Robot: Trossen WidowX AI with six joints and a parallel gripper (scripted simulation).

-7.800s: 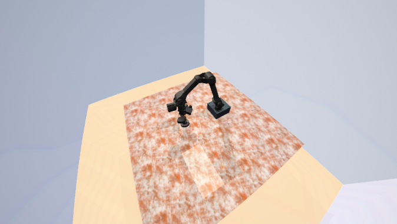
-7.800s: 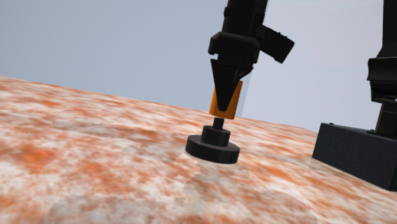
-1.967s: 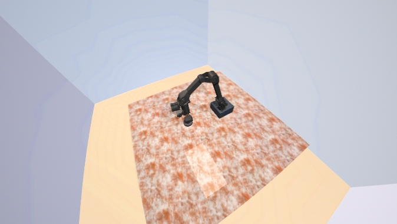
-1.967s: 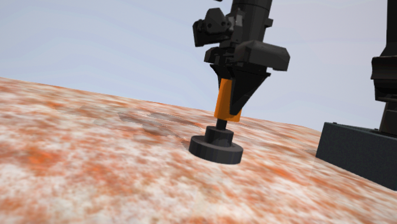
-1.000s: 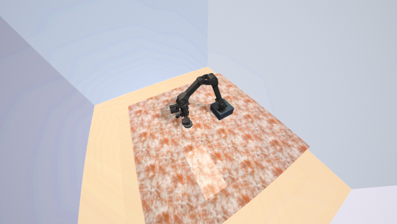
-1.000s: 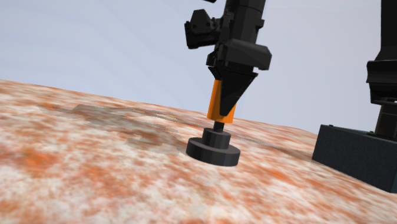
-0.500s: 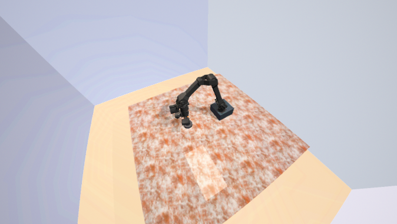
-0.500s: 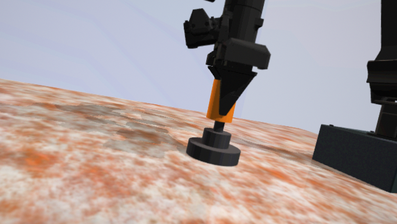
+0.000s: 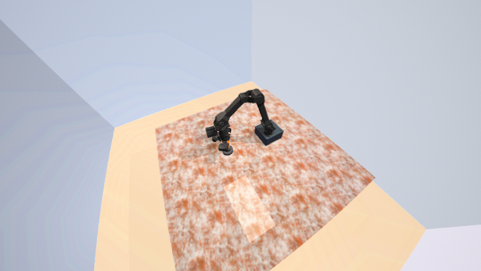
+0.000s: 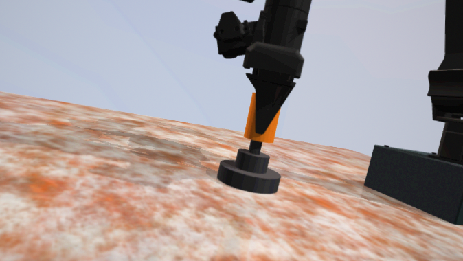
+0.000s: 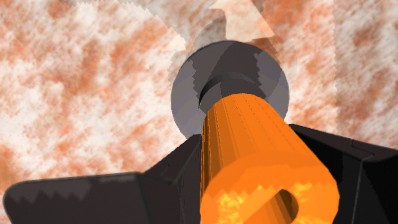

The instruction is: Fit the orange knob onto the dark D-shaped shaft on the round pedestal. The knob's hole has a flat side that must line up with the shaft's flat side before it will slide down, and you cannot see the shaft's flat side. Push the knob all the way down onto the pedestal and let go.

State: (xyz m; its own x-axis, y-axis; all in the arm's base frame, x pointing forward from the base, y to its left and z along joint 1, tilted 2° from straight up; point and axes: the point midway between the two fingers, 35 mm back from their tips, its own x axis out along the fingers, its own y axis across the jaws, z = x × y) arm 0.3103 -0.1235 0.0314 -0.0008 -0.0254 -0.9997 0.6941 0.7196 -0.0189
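The orange knob lies 20 mm above my gripper tip. The rest, counted from my gripper tip: pedestal: 40 mm below.
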